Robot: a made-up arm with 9 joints. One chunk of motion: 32 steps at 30 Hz.
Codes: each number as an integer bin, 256 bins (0 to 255) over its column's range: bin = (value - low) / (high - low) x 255, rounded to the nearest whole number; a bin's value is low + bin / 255 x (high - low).
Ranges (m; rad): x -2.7..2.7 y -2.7..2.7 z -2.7..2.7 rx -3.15..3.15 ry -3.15..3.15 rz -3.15..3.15
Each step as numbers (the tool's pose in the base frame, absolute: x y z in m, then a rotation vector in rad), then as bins.
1 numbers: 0.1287 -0.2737 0.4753 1.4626 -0.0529 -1.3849
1 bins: 134 115 150 187 125 71
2 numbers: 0.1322 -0.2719 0.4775 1.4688 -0.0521 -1.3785
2 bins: 134 115 150 187 125 72
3 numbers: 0.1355 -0.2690 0.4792 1.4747 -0.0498 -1.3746
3 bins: 134 115 150 187 125 72
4 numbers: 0.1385 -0.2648 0.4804 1.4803 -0.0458 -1.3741
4 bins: 134 115 150 187 126 72
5 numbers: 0.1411 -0.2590 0.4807 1.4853 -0.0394 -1.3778
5 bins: 134 115 150 188 126 72
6 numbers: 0.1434 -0.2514 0.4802 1.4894 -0.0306 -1.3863
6 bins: 134 116 150 188 126 71
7 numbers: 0.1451 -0.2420 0.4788 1.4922 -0.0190 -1.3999
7 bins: 134 116 150 188 127 71
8 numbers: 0.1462 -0.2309 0.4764 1.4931 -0.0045 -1.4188
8 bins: 134 117 150 188 127 70
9 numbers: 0.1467 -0.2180 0.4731 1.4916 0.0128 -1.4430
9 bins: 134 117 150 188 128 69
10 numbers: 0.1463 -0.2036 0.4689 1.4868 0.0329 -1.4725
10 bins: 134 118 150 188 129 68
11 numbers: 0.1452 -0.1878 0.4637 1.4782 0.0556 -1.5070
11 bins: 134 119 149 187 130 67
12 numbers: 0.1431 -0.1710 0.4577 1.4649 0.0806 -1.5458
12 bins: 134 119 149 187 131 65
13 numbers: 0.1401 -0.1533 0.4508 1.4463 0.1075 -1.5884
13 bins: 134 120 149 186 132 63
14 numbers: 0.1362 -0.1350 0.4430 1.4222 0.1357 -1.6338
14 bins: 134 121 148 185 133 61
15 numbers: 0.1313 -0.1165 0.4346 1.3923 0.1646 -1.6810
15 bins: 134 122 148 184 134 59
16 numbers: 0.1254 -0.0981 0.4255 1.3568 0.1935 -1.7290
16 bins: 133 123 148 182 135 58
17 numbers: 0.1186 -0.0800 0.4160 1.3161 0.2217 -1.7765
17 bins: 133 124 147 181 136 56
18 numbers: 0.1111 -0.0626 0.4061 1.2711 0.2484 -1.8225
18 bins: 133 125 147 179 138 54
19 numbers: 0.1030 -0.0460 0.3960 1.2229 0.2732 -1.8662
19 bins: 132 125 146 177 139 52
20 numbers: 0.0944 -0.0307 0.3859 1.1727 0.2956 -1.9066
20 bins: 132 126 146 175 139 50
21 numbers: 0.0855 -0.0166 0.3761 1.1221 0.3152 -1.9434
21 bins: 132 127 145 173 140 49
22 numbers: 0.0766 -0.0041 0.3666 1.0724 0.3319 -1.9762
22 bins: 131 127 145 171 141 48
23 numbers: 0.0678 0.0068 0.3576 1.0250 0.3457 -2.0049
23 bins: 131 128 144 169 141 46
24 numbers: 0.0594 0.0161 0.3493 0.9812 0.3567 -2.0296
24 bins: 130 128 144 167 142 45
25 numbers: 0.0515 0.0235 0.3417 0.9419 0.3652 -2.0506
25 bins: 130 129 144 166 142 44
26 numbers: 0.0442 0.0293 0.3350 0.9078 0.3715 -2.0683
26 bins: 130 129 143 164 143 44
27 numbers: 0.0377 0.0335 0.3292 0.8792 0.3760 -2.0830
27 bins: 129 129 143 163 143 43
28 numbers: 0.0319 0.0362 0.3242 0.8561 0.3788 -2.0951
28 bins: 129 129 143 162 143 43
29 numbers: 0.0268 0.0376 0.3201 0.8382 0.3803 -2.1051
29 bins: 129 129 143 161 143 42
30 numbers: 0.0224 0.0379 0.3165 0.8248 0.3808 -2.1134
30 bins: 129 129 142 161 143 42
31 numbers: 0.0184 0.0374 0.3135 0.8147 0.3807 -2.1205
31 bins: 128 129 142 160 143 42
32 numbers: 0.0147 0.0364 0.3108 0.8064 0.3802 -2.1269
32 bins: 128 129 142 160 143 41
